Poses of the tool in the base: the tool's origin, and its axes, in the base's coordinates. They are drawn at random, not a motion.
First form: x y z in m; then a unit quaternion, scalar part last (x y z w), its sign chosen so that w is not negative.
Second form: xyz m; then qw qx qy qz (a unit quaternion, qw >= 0). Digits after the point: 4 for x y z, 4 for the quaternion.
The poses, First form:
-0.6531 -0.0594 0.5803 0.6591 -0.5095 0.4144 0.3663
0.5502 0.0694 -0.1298 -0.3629 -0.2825 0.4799 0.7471
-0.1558 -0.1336 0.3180 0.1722 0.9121 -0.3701 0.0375
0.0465 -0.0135 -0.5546 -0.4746 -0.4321 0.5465 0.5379
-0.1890 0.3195 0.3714 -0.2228 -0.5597 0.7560 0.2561
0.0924 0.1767 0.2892 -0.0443 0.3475 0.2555 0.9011
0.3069 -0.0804 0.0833 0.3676 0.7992 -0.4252 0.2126
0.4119 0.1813 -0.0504 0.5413 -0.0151 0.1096 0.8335
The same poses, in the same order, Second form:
-0.6531 -0.0594 0.5803 0.3663 0.6591 -0.5095 0.4144
0.5502 0.0694 -0.1298 0.7471 -0.3629 -0.2825 0.4799
-0.1558 -0.1336 0.3180 0.0375 0.1722 0.9121 -0.3701
0.0465 -0.0135 -0.5546 0.5379 -0.4746 -0.4321 0.5465
-0.1890 0.3195 0.3714 0.2561 -0.2228 -0.5597 0.7560
0.0924 0.1767 0.2892 0.9011 -0.0443 0.3475 0.2555
0.3069 -0.0804 0.0833 0.2126 0.3676 0.7992 -0.4252
0.4119 0.1813 -0.0504 0.8335 0.5413 -0.0151 0.1096

